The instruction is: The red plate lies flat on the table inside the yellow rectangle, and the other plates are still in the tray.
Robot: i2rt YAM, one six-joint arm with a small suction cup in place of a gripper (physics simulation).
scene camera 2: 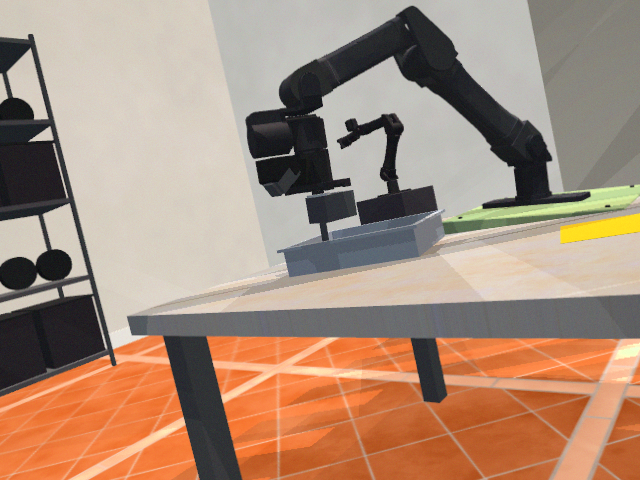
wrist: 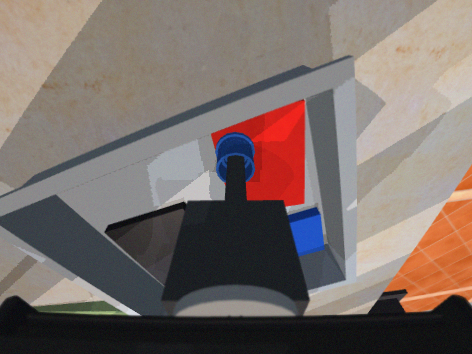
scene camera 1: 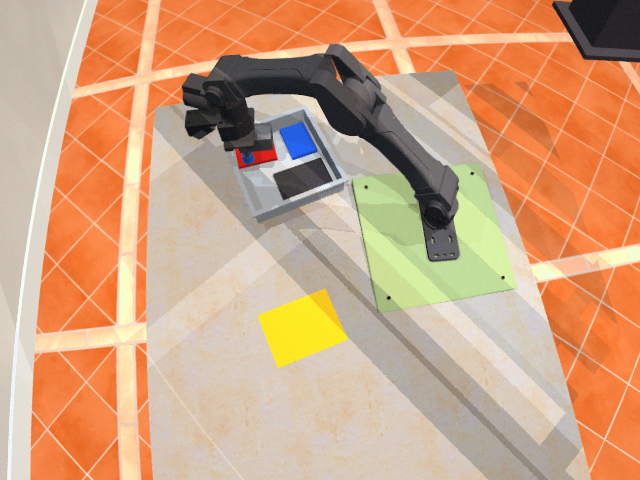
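Where they show: hand, tool point: [scene camera 2: 329, 266] [wrist: 235, 144] [scene camera 1: 249, 161]; arm's base, link origin: [scene camera 2: 534, 202] [scene camera 1: 436, 218].
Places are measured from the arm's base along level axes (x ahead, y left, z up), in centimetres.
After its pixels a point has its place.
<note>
The red plate [scene camera 1: 266, 157] {x 37.4, y -19.8, z -0.5 cm} [wrist: 280, 158] {x 40.9, y -23.2, z -0.3 cm} lies flat in the grey tray [scene camera 1: 299, 200] {x 30.0, y -6.2, z 1.0 cm} [scene camera 2: 366, 248] {x 42.3, y -10.3, z 0.9 cm} [wrist: 270, 102] {x 46.3, y -21.1, z 3.2 cm}, in its far left corner. My suction cup [scene camera 1: 247, 156] {x 41.7, y -19.8, z -1.5 cm} [wrist: 234, 156] {x 41.7, y -19.8, z -1.5 cm} is lowered into the tray and sits on the red plate near its left edge, with suction on. In the second scene view the tray wall hides the cup. A blue plate [scene camera 1: 298, 139] {x 29.5, y -24.4, z -0.4 cm} [wrist: 306, 233] {x 31.4, y -27.2, z -0.4 cm} and a black plate [scene camera 1: 302, 177] {x 29.1, y -13.3, z -0.5 cm} [wrist: 143, 235] {x 32.6, y -10.5, z -0.5 cm} lie in the same tray. The yellow rectangle [scene camera 1: 301, 328] {x 31.2, y 21.8, z -1.7 cm} is on the table, nearer the front, with nothing on it.
The arm's base stands on a green mounting plate [scene camera 1: 404, 248] {x 8.3, y 6.5, z -0.5 cm} [scene camera 2: 494, 216] {x 15.3, y -1.5, z 0.1 cm} to the right of the tray. A second dark arm [scene camera 2: 387, 143] stands in the background beyond the table. A dark shelf frame [scene camera 2: 94, 295] stands on the floor at the left.
</note>
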